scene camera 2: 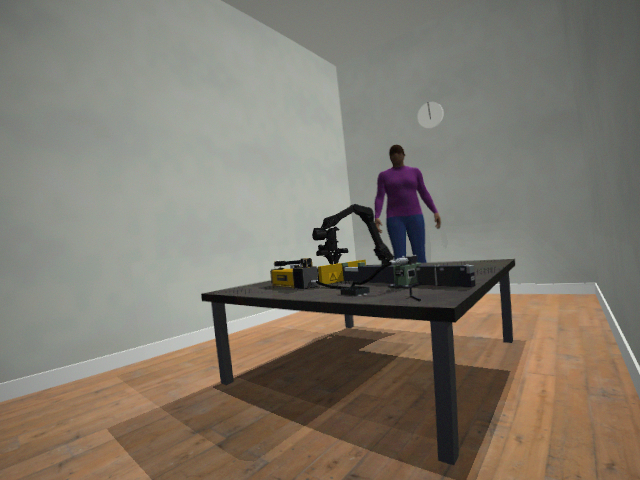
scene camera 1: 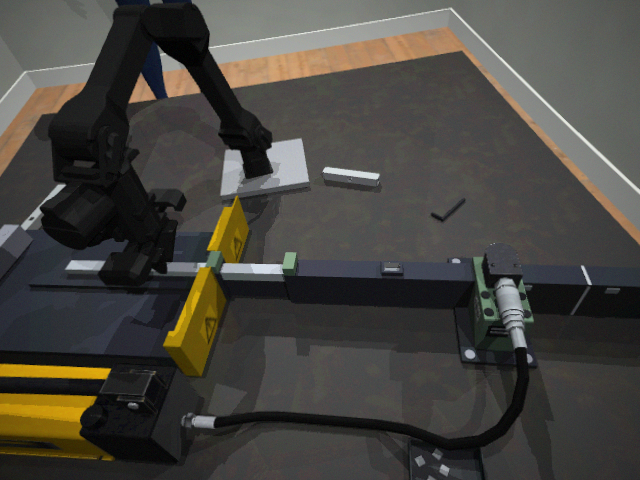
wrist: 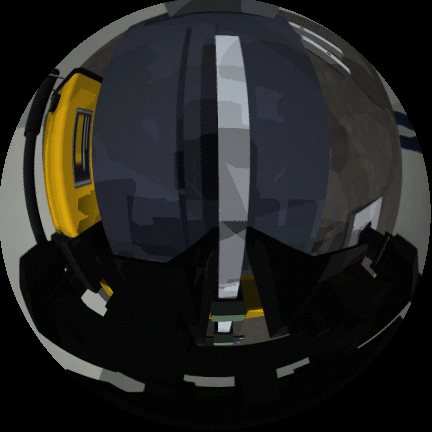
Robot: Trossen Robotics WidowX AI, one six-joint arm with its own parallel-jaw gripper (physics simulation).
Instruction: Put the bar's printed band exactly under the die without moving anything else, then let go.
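Seen in the pictures: gripper, between the fingertips: (scene camera 1: 166,267) (wrist: 231,232); arm's base, origin of its link: (scene camera 1: 257,168) (wrist: 363,236).
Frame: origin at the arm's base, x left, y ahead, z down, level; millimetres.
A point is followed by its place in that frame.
Note:
The long pale grey bar (scene camera 1: 253,271) {x -60, y 360, z -61 mm} (wrist: 233,150) {x -253, y 272, z -61 mm} lies lengthwise over the dark blue bed (scene camera 1: 77,320) {x -347, y 337, z -41 mm} (wrist: 285,150) {x -241, y 226, z -41 mm}, through a gap between yellow guards, and reaches a second small green guide (scene camera 1: 290,262) {x 1, y 384, z -84 mm}. My gripper (scene camera 1: 149,267) (scene camera 2: 334,261) {x -200, y 294, z -58 mm} (wrist: 231,232) {x -200, y 294, z -58 mm} points down and is shut on the bar, left of the guards in the first scene view, a finger on each side. The printed band does not show. A green block with a dark rounded head (scene camera 1: 502,260) (scene camera 2: 405,274), which seems to be the die unit, straddles the dark rail at the right.
Yellow guards (scene camera 1: 199,322) {x -156, y 421, z -54 mm} (scene camera 1: 230,229) {x -83, y 251, z -66 mm} stand beside the bar. A yellow machine (scene camera 1: 46,423) {x -343, y 515, z -75 mm} (wrist: 65,165) {x -342, y 434, z -63 mm} stands at the near left. A black cable (scene camera 1: 330,419) {x -9, y 602, z -3 mm} runs to the green block. A white block (scene camera 1: 351,176) {x 190, y 128, z -9 mm}, a hex key (scene camera 1: 449,209) {x 337, y 295, z 3 mm} and a tray (scene camera 1: 412,459) {x 75, y 676, z 7 mm} with pale chips are on the table.

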